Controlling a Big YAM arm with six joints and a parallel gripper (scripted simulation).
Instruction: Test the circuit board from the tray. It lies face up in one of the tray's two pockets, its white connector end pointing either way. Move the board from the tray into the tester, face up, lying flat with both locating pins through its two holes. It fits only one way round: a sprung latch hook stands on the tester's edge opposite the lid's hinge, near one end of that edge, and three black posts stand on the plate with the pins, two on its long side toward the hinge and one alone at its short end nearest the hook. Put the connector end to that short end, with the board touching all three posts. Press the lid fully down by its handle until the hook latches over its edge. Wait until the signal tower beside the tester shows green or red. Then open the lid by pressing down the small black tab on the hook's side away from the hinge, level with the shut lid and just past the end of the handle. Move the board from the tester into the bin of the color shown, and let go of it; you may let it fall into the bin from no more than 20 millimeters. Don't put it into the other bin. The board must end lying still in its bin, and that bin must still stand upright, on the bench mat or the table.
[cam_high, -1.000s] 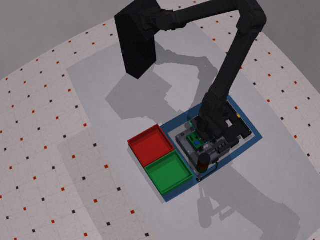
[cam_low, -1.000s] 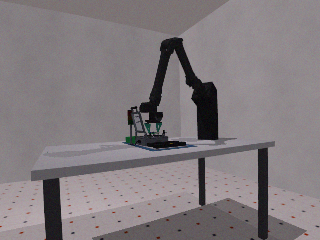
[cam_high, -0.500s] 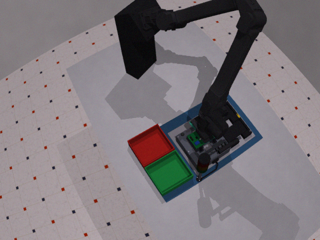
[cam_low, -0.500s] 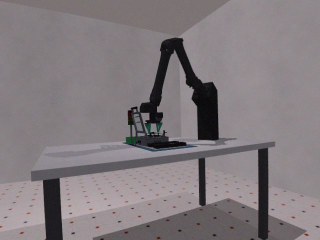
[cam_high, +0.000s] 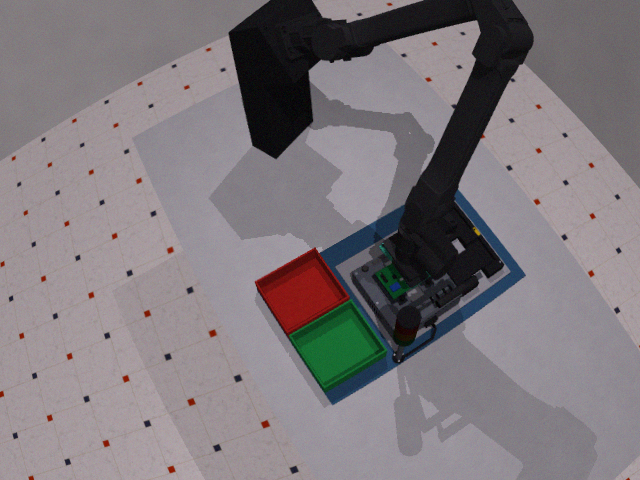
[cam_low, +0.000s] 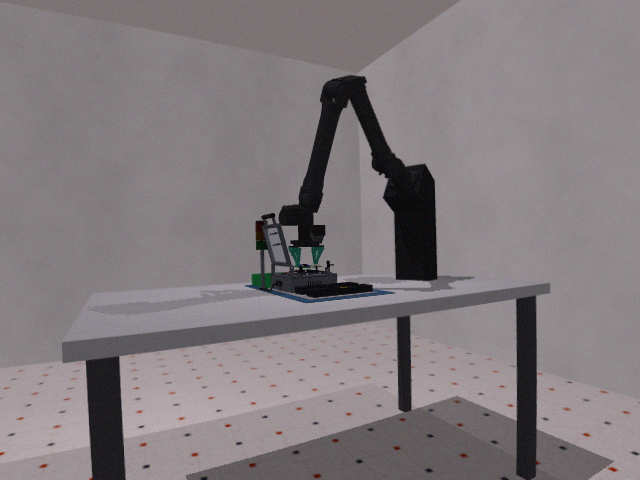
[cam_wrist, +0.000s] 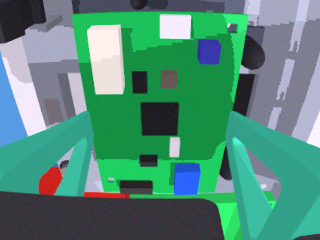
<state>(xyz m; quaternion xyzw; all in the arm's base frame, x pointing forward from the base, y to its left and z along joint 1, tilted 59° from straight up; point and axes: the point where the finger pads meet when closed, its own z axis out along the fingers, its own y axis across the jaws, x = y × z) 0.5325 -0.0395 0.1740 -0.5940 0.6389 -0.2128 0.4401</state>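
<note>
Right now my hand is right at the green circuit board. Also, from my hand: latch hook 7 cm behind, 5 cm to the left; then tester lid 12 cm ahead, 9 cm above, 2 cm to the left; then tester plate 2 cm below, 1 cm to the left.
</note>
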